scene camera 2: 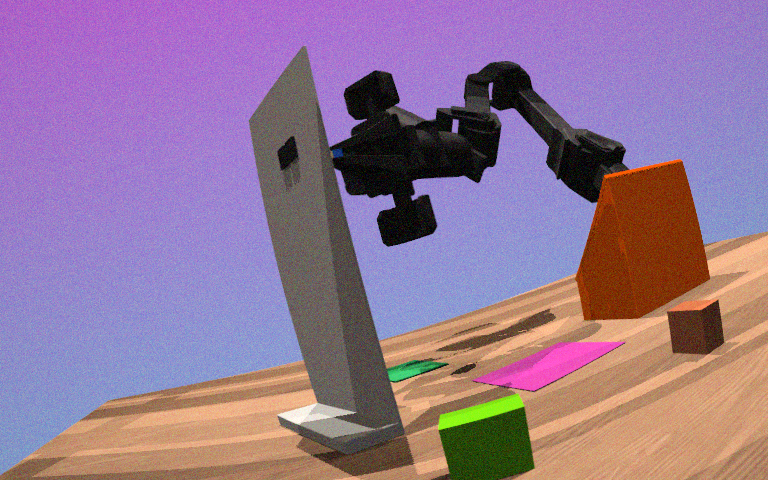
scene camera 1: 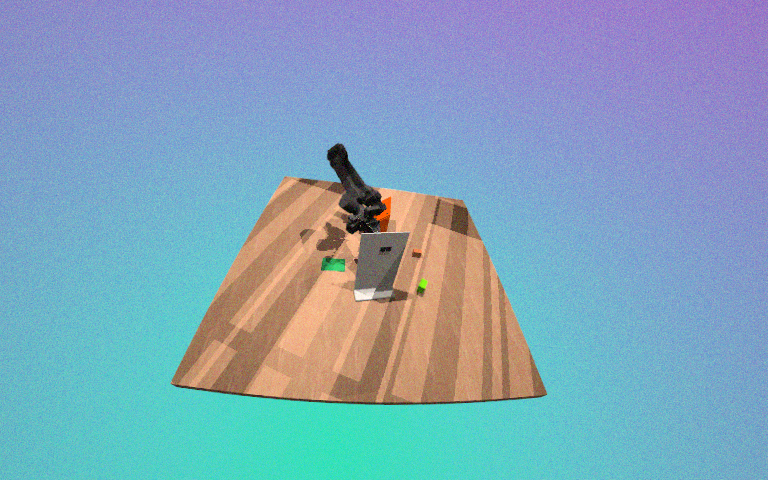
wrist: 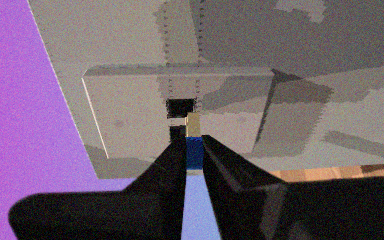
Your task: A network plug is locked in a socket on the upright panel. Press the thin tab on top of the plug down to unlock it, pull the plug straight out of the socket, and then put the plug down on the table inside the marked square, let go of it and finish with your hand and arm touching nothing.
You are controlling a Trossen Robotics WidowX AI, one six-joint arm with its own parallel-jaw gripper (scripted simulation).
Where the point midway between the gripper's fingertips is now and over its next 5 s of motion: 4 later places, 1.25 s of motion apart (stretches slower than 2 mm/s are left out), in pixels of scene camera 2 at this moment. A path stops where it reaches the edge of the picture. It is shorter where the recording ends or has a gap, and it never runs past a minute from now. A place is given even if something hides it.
My gripper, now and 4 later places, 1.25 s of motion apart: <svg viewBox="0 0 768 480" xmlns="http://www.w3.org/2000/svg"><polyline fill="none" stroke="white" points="328,156 343,154 356,152 364,119 424,183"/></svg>
